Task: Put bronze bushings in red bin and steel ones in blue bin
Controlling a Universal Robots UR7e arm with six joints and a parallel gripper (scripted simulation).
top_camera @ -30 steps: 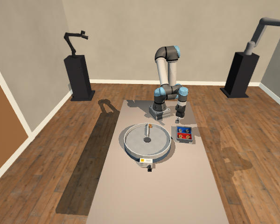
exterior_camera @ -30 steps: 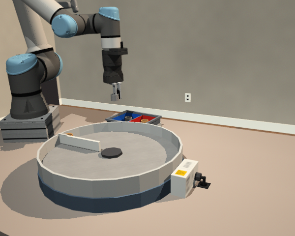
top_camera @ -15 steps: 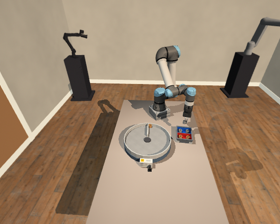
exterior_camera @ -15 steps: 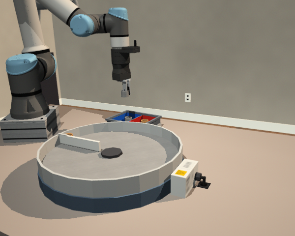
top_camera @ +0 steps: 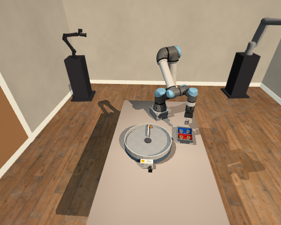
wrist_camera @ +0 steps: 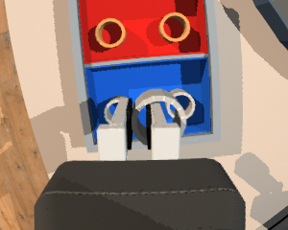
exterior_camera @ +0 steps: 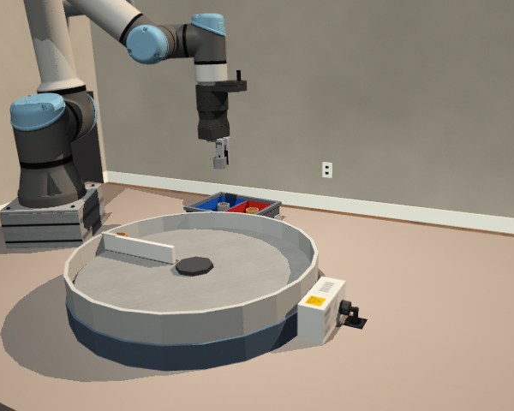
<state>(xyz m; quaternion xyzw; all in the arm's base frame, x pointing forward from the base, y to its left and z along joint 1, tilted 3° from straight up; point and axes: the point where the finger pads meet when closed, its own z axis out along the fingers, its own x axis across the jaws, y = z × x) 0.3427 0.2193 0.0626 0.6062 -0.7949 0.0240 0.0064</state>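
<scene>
Now: hand 140 mm above the bin, 30 mm short of it and 20 mm to the left of it. The rest, counted from my hand: round turntable (380 mm to the right, 120 mm ahead, 110 mm below).
</scene>
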